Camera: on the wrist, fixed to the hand. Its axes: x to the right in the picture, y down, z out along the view.
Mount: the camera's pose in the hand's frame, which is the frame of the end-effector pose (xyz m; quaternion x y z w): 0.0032 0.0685 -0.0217 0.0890 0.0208 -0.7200 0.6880
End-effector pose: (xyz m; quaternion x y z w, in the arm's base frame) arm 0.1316 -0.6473 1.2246 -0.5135 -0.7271 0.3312 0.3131
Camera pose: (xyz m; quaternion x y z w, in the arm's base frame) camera 0.1849 -0.6234 1.1826 0.1912 -0.8339 0.0565 0.5147
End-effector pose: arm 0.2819 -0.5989 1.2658 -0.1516 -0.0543 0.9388 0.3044
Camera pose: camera 0.2483 -0.6522 1.2311 -0.0576 -0.0566 0.4284 0.9000
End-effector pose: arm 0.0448 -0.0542 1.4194 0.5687 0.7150 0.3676 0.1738
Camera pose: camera 0.0764 -0.0526 1.4840 -0.1157 0.9377 0.0760 0.3187
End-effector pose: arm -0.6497 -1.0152 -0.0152 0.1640 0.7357 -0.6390 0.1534
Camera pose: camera -0.6230 -0.9847 -0.0746 0.3899 -0.5705 0.6121 0.3844
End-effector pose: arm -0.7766 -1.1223 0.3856 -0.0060 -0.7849 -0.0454 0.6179
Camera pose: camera -0.7518 -1.0559 0.3981 0.6169 -0.5355 -0.4064 0.4093
